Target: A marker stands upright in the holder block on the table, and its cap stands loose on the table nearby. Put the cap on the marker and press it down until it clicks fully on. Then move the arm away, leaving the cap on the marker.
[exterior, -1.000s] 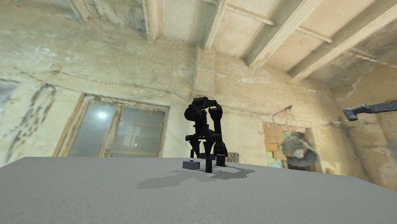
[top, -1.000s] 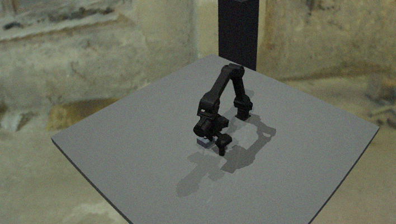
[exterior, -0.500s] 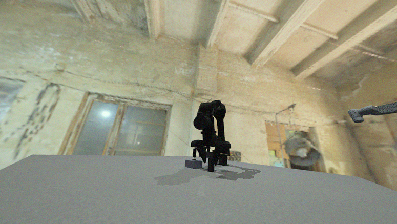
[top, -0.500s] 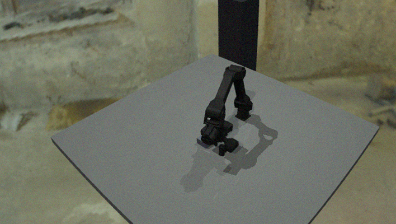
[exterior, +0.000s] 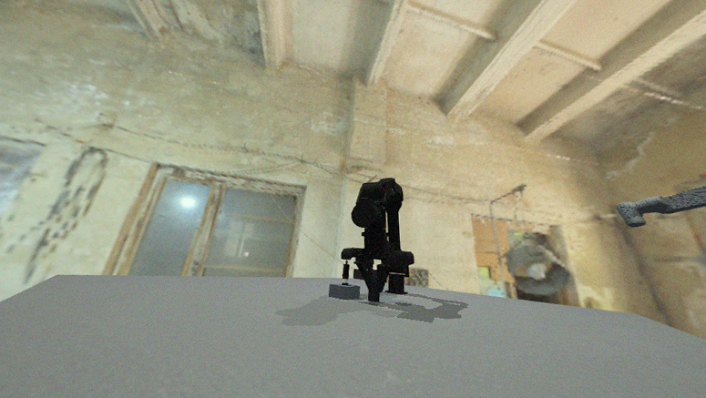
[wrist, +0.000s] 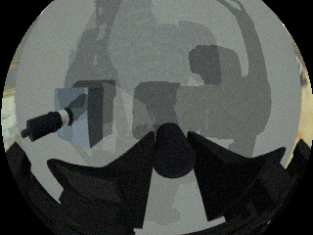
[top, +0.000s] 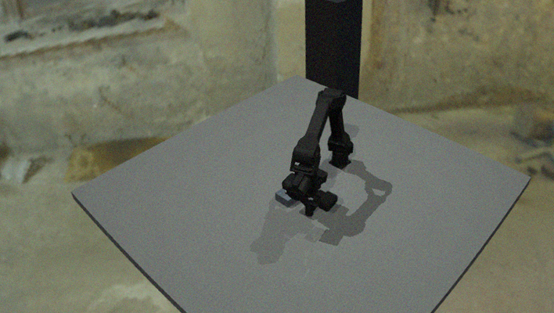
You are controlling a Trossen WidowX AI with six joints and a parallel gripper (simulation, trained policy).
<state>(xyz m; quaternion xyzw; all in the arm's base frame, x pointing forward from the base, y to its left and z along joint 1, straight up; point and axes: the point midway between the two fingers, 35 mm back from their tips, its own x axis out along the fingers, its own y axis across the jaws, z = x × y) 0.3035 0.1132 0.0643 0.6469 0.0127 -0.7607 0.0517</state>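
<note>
Right now my gripper tip is 11 cm to the left of the marker and 4 cm below it. Also, from my gripper tip: holder block: 11 cm to the right, 1 cm below; black cap: 1 cm ahead.
</note>
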